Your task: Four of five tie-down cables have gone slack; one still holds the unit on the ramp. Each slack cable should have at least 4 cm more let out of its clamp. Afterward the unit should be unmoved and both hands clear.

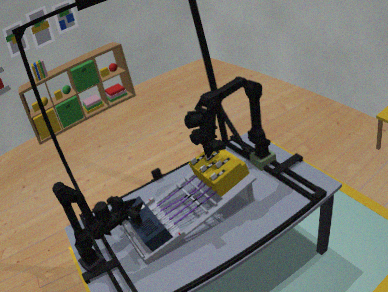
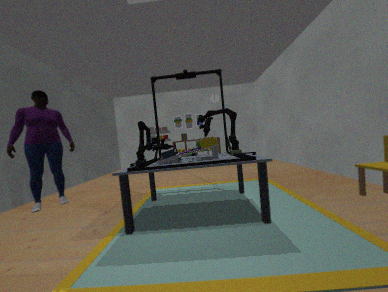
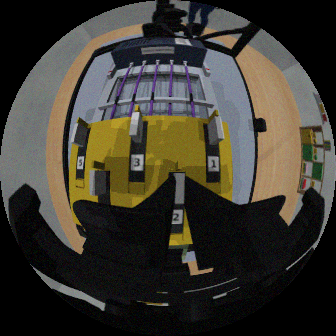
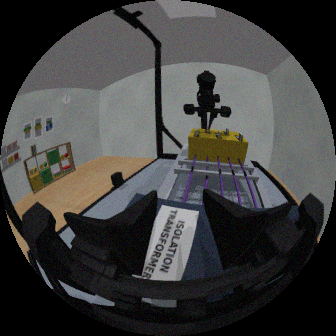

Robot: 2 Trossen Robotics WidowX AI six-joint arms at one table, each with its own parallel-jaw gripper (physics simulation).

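The dark blue unit [image 1: 150, 231] [image 3: 135, 57] sits at the low end of the pale ramp [image 3: 208, 92]. Purple cables [image 3: 171, 90] [image 4: 220, 175] run from it to a yellow clamp block [image 1: 231, 178] [image 3: 172, 131] [image 4: 217, 149] at the high end. Grey clamp levers 5 [image 3: 78, 132], 3 [image 3: 135, 125] and 1 [image 3: 215, 128] show; another lever [image 3: 98, 182] has its number hidden. My left gripper [image 1: 209, 156] [image 3: 177, 180] is shut on the lever of clamp 2 [image 3: 178, 190]. My right gripper [image 4: 179, 193] is open and empty, its fingers over the unit's label [image 4: 172, 240]. Cable slackness is unclear.
Two thin crossbars span the ramp beneath the cables. A black frame post [image 1: 205, 50] [image 4: 159, 100] rises behind the table. A small black block [image 1: 156, 173] [image 4: 117, 179] is at the table's far edge. A person [image 2: 41, 125] stands left of the table.
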